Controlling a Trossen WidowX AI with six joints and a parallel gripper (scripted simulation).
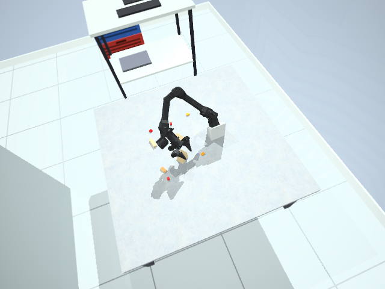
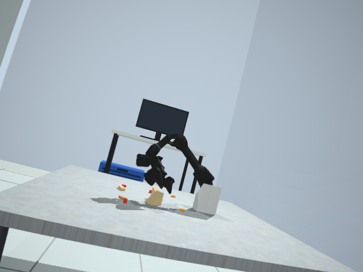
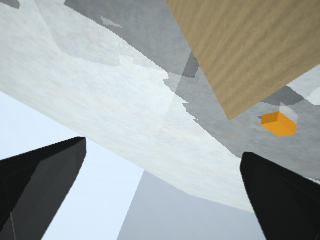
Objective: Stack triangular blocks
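The tan wooden triangular block is 60 mm below my gripper tip, 50 mm to the right of it and 30 mm ahead of it.
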